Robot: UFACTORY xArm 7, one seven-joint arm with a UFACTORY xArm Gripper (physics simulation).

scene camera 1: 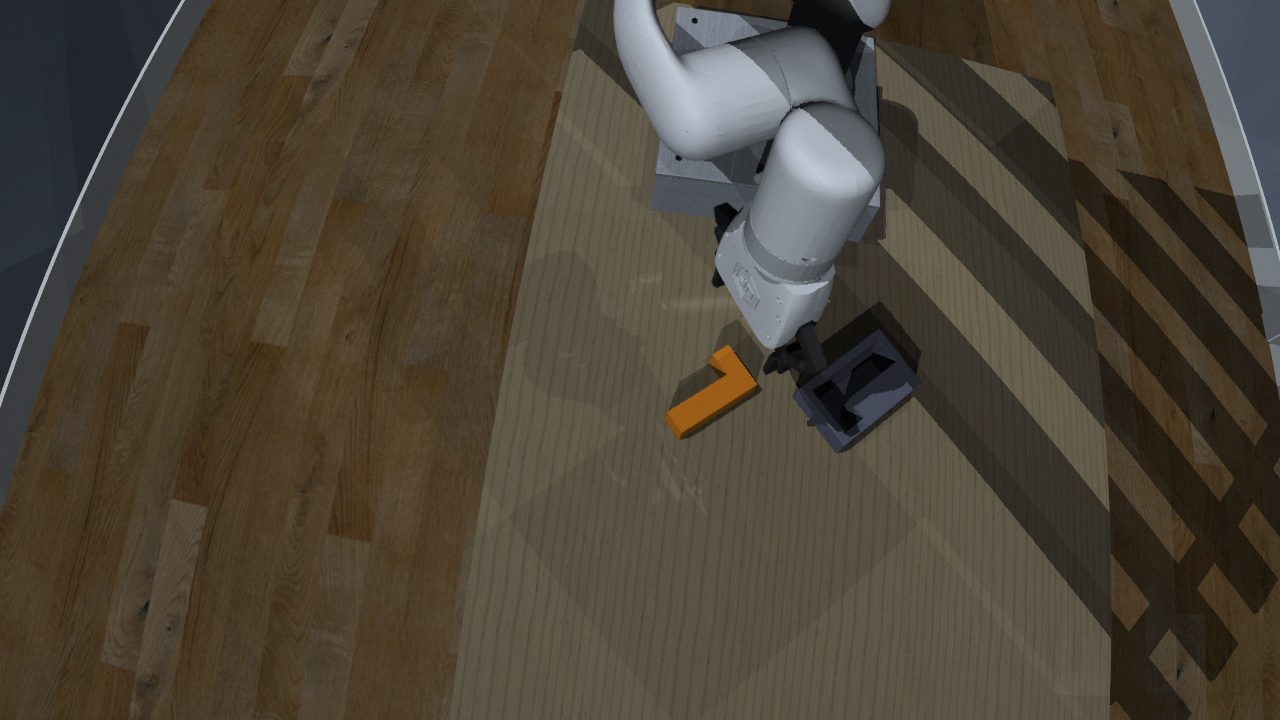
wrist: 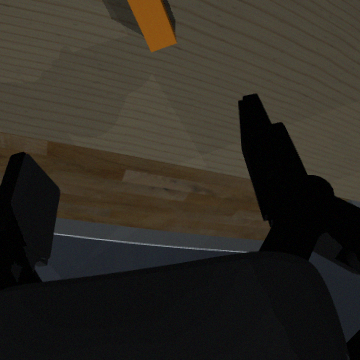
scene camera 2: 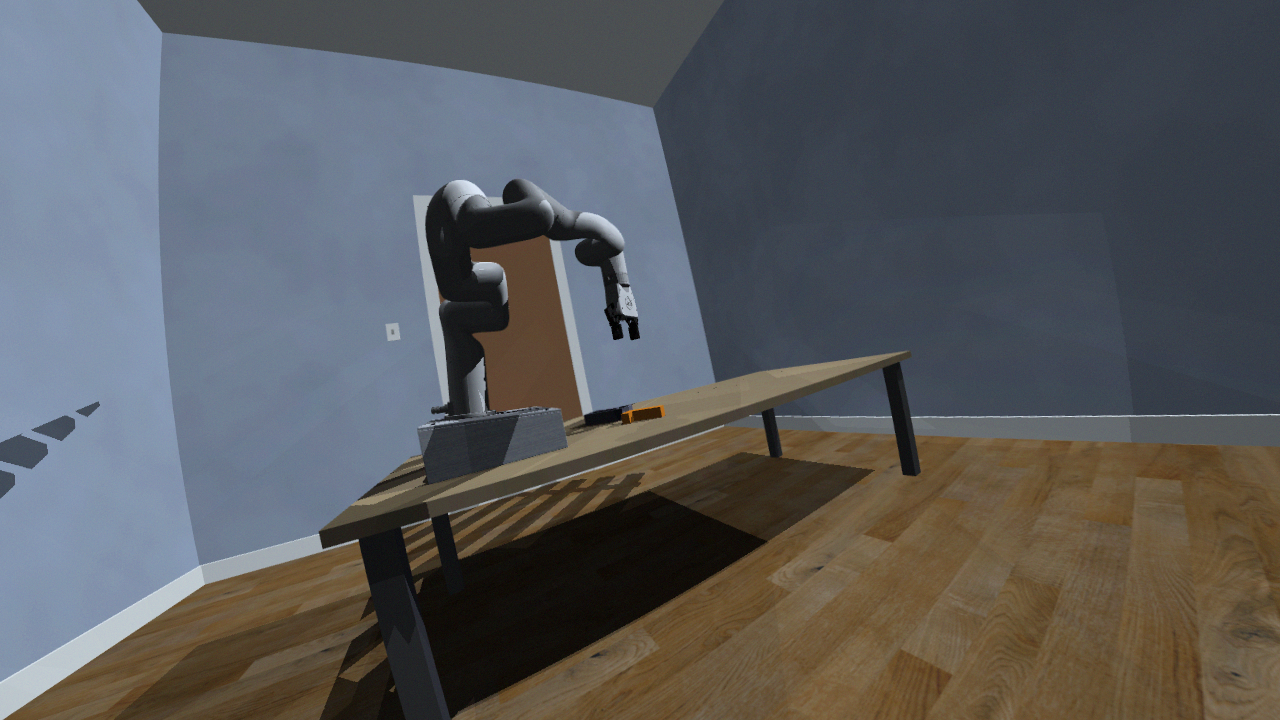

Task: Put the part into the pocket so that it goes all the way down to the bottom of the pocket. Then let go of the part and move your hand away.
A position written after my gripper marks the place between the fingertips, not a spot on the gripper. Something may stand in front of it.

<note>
My gripper (scene camera 1: 751, 322) is open, holding nothing. Also in view: an orange L-shaped part (scene camera 1: 735, 383). Also in view: a pocket block (scene camera 1: 856, 390).
My gripper is seen too in the wrist view (wrist: 134, 146) and in scene camera 2 (scene camera 2: 627, 339).
</note>
